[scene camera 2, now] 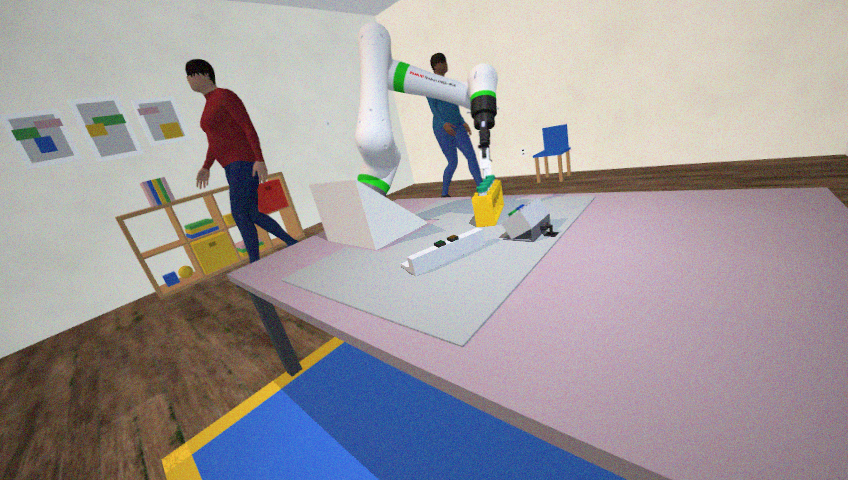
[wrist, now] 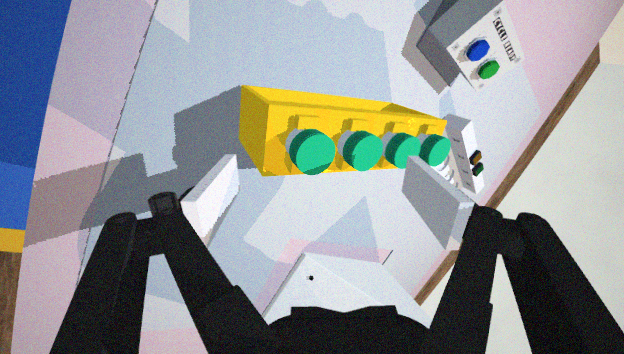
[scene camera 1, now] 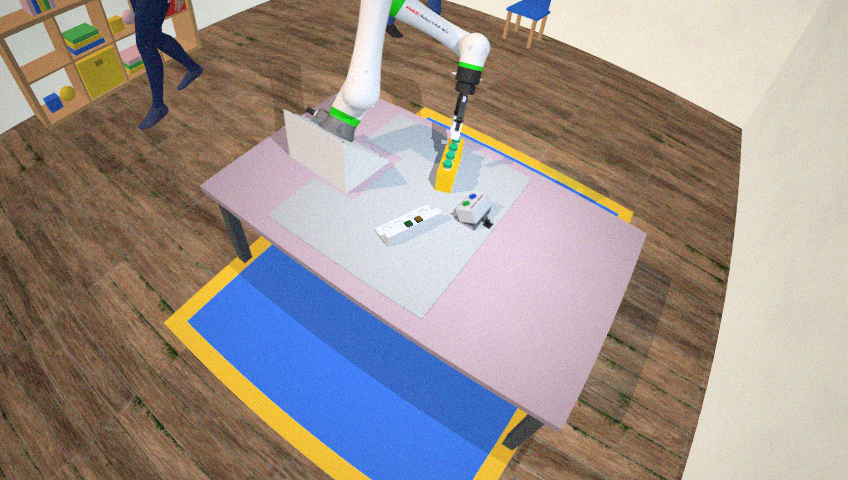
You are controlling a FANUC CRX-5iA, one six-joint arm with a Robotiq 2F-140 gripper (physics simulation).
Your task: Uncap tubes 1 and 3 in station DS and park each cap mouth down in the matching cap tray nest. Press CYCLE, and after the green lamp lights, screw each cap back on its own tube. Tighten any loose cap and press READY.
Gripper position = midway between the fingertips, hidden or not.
Note:
In view: my gripper (scene camera 2: 486,174), a grey button box (scene camera 1: 474,209) and a grey mat (scene camera 1: 414,272).
My gripper shows as well in the wrist view (wrist: 321,173). The grey mat is seen too in the wrist view (wrist: 182,114).

